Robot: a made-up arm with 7 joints.
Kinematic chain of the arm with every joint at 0, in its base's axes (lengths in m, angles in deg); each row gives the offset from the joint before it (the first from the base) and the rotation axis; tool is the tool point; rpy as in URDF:
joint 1: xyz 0 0 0 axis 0.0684 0.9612 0.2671
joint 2: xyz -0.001 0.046 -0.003 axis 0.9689 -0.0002 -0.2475
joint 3: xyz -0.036 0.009 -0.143 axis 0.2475 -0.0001 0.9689
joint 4: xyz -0.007 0 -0.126 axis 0.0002 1 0
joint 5: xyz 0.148 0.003 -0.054 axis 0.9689 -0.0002 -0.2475
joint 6: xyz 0.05 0 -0.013 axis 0.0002 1 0
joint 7: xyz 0.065 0 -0.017 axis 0.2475 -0.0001 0.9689
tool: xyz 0 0 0 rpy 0 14.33 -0.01
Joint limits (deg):
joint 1: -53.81..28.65
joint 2: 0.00..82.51
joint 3: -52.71..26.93
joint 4: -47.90..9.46
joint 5: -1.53..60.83
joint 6: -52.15..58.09
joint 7: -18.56..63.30
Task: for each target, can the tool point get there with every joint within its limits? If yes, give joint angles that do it. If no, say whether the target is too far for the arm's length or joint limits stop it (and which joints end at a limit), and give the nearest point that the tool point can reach.
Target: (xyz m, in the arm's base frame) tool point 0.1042 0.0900 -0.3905
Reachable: yes | joints 13.92 25.72 -22.23 -1.92 15.92 -1.57 -9.92
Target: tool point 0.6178 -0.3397 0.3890
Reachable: no: too far | nearest point 0.3391 -0.1084 0.0008 | short by 0.531 m
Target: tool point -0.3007 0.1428 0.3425
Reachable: no: joint limits stop it (at a limit: joint 1, joint 2, joint 3, joint 4, joint 5, joint 6) | nearest point 0.0954 0.1557 0.2217 | short by 0.414 m
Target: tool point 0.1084 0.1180 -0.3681
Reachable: yes | joints 12.19 37.98 -25.12 -4.03 46.97 -15.27 -10.47
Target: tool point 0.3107 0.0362 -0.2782
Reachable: yes | joints -27.55 36.08 -35.24 2.17 51.89 -14.47 35.40
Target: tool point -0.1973 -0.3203 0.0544
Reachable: no: joint limits stop it (at a limit: joint 1, joint 2, joint 3, joint 4, joint 5) | nearest point 0.0826 -0.1428 -0.0194 | short by 0.340 m
